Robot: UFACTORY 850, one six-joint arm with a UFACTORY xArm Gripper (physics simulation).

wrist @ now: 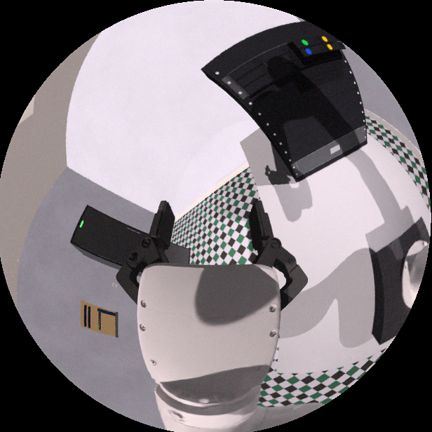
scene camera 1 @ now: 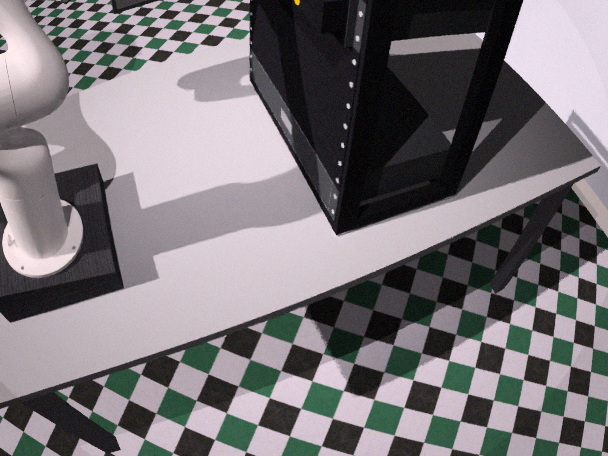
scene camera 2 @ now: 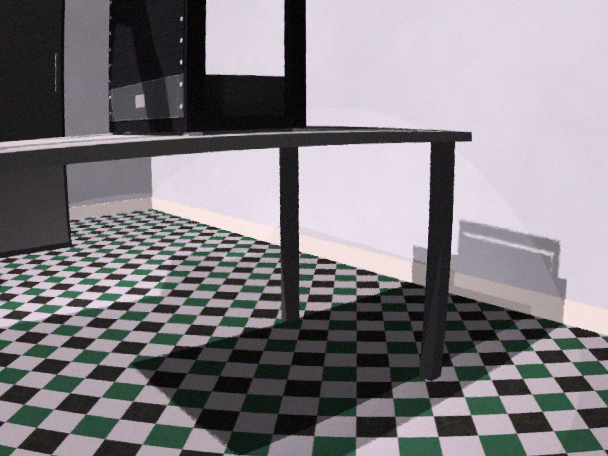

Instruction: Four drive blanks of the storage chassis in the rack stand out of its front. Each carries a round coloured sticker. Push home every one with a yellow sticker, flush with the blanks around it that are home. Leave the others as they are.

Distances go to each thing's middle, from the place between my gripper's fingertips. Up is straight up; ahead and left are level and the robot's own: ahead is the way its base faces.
Right now my hand is 42 cm to the left of the black rack (scene camera 1: 355, 131), 40 cm short of it and 14 cm above it.
